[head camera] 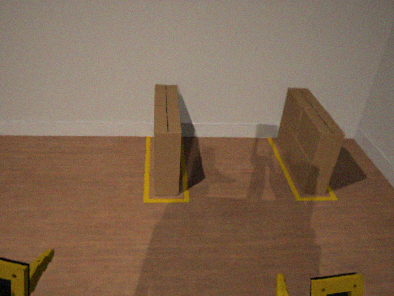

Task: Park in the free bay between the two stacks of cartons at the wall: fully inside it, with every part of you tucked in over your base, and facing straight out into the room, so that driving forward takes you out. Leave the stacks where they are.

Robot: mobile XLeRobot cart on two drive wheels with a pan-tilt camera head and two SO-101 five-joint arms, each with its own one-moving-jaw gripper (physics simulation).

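Places are measured from the left arm's base along level axes (x down, y right, z back), in metres.
Where they show: left hand at its tool point: (283,278); right hand at its tool point: (52,254).
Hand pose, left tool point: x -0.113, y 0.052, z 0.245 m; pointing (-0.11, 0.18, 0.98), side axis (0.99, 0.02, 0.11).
Each offset is from my left tool point to the top centre of the thing. "spot": to the spot under its first point.
Two stacks of brown cartons stand against the back wall. The left stack (167,150) is at the middle of the view, and the right stack @[dx +0.528, dy -0.564, dz +1.330 m] (315,142) is further right, near the corner. The bay (232,172) is the stretch of wood floor between them, in front of the wall and partly under shadow. My right gripper (42,265) shows in part as yellow pieces at the bottom left edge. My left gripper (281,287) shows in part at the bottom right edge. Both are in front of the stacks, well apart from them. Their jaws are too cut off to tell open from shut.
Yellow floor tape @[spot: dx +0.887, dy +0.177, dz +1.091 m] (166,201) outlines the left stack, and more tape (284,166) runs along the right stack's left side and front. The back wall (230,65) has a white baseboard. A side wall (382,100) stands at the far right. A large shadow reaches across the floor into the bay.
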